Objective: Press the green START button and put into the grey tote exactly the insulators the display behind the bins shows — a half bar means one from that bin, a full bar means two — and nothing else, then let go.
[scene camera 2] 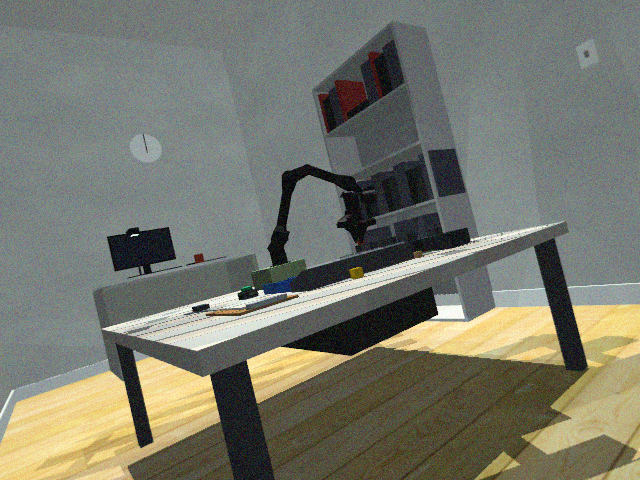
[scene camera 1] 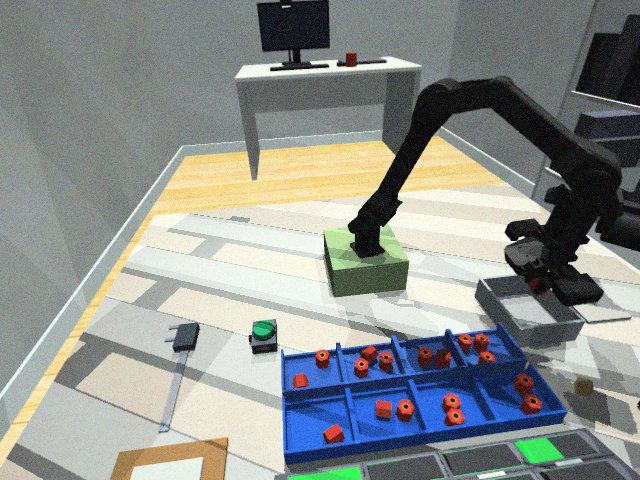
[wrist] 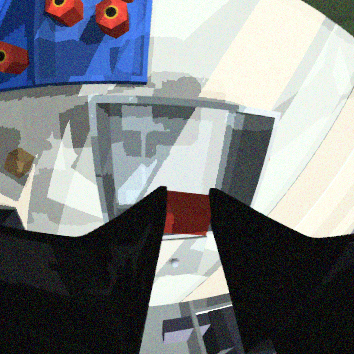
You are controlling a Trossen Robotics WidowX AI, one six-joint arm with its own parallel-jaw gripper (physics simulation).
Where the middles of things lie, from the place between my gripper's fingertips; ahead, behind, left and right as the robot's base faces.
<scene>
The grey tote (wrist: pixel 139 142) lies 70 mm below my hand, 20 mm to the left of it and 10 mm behind it. Round my hand: wooden board (scene camera 1: pixel 214 451) 710 mm to the right, 140 mm ahead, 80 mm below; dark box (scene camera 2: pixel 455 238) 320 mm ahead, 70 mm to the left, 70 mm below; grey tool (scene camera 1: pixel 186 336) 690 mm to the right, 130 mm behind, 80 mm below.
</scene>
